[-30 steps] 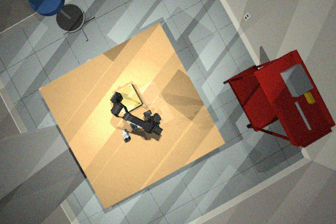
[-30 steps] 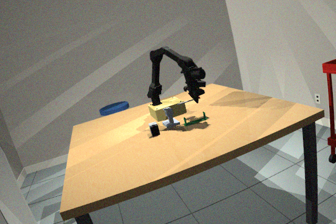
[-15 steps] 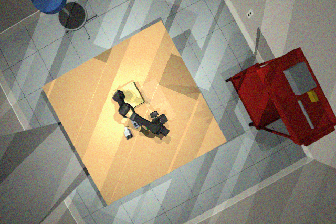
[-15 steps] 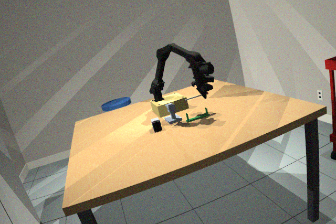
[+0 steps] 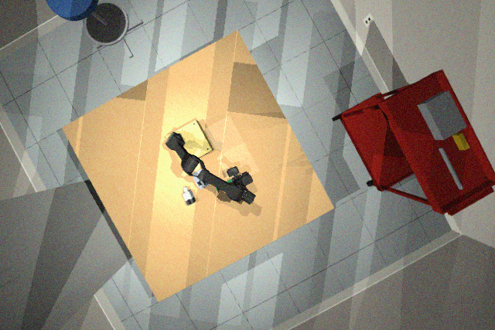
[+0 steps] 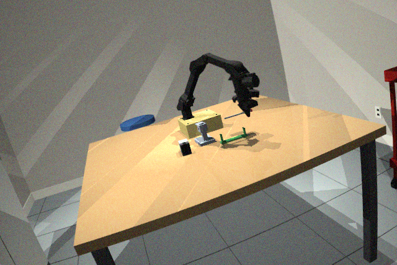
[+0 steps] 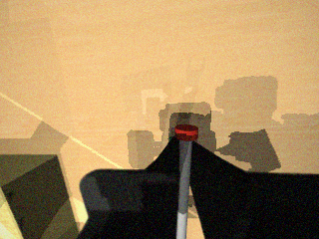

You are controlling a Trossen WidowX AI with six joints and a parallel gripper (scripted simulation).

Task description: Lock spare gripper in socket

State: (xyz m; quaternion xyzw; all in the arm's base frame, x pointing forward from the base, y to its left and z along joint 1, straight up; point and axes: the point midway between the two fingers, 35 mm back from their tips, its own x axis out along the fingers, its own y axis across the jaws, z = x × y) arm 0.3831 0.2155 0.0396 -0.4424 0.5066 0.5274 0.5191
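The green cradle lies 100 mm to the right of my gripper tip and 60 mm below it. Round my gripper tip: socket: 220 mm to the right, 100 mm behind, 40 mm below; spare gripper: 340 mm to the right, 60 mm below, 60 mm behind.
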